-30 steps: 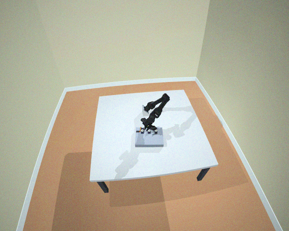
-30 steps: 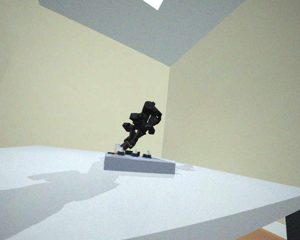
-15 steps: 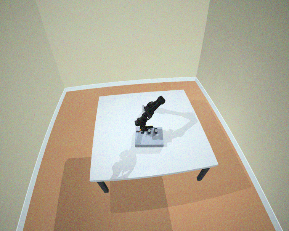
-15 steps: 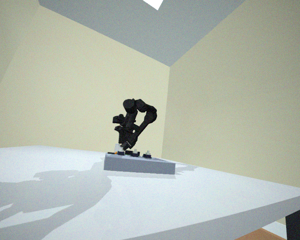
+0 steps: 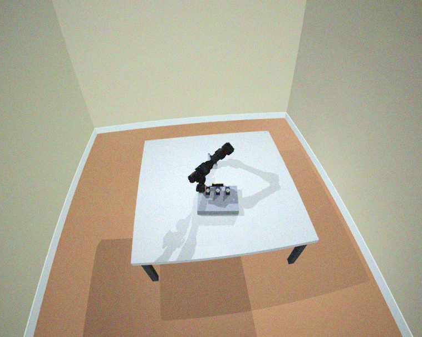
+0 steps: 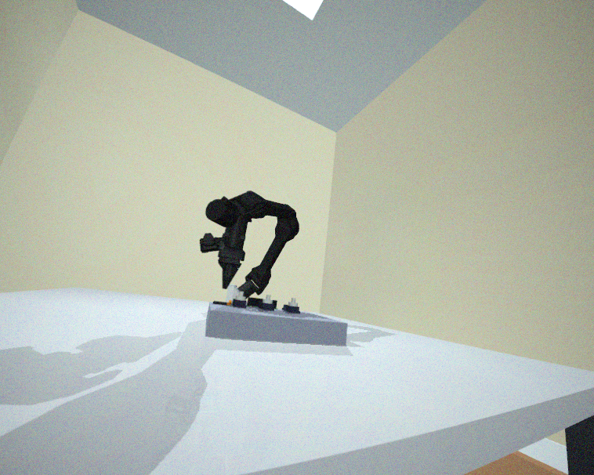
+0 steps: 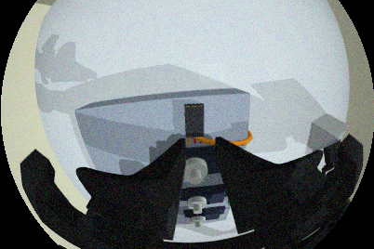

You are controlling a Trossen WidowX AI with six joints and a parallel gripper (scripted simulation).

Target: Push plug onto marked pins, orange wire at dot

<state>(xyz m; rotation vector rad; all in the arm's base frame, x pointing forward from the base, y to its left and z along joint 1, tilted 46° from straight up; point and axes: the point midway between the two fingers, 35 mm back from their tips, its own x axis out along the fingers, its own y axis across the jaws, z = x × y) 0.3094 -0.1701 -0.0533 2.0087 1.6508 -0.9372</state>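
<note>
Right now the yellow band is 110 mm to the left of my gripper tip, 40 mm behind it and 20 mm below it. From my gripper tip the other things lie so: grey printed holder (120 mm ahead, 100 mm to the left, 60 mm below); pin strip (130 mm to the left, 30 mm below, 30 mm behind); servo (120 mm to the left, 40 mm below, 20 mm ahead).
</note>
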